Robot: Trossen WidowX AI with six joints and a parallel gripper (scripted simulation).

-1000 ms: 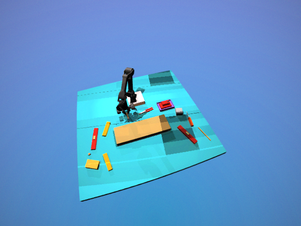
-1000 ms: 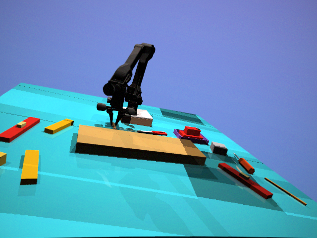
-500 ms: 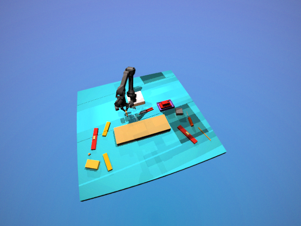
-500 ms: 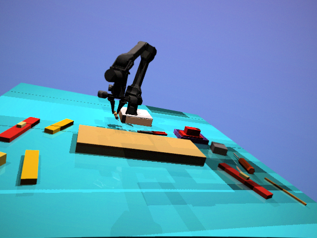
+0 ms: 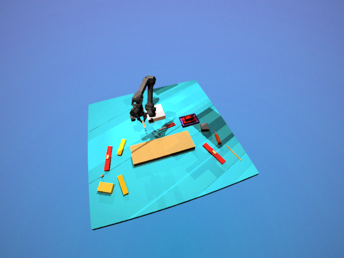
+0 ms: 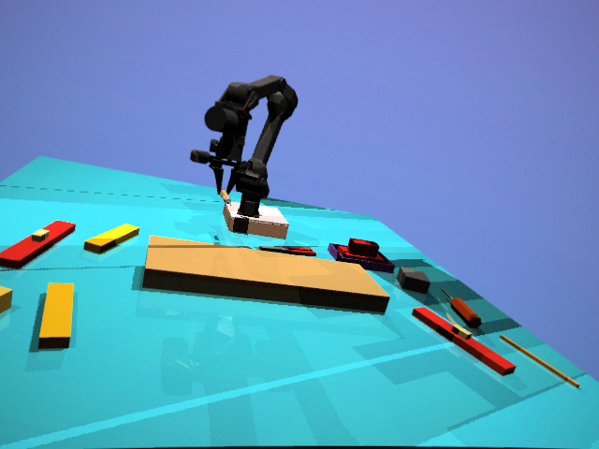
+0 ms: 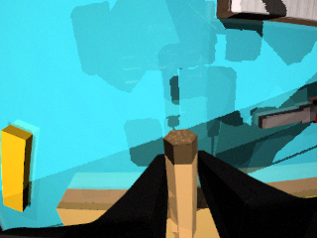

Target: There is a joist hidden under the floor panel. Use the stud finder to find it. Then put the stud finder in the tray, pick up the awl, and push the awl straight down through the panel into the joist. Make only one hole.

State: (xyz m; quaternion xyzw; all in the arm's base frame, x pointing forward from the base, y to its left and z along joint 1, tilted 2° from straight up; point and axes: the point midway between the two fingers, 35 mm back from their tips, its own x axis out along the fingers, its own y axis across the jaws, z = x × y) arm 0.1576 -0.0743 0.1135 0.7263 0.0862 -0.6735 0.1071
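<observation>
The awl lies 50 mm ahead of my gripper tip and 20 mm to the left of it. Also, from my gripper tip: grey block: 50 mm ahead, 550 mm to the left, 100 mm below; stud finder: 70 mm behind, 440 mm to the left, 70 mm below; purple tray: 70 mm behind, 420 mm to the left, 110 mm below.
</observation>
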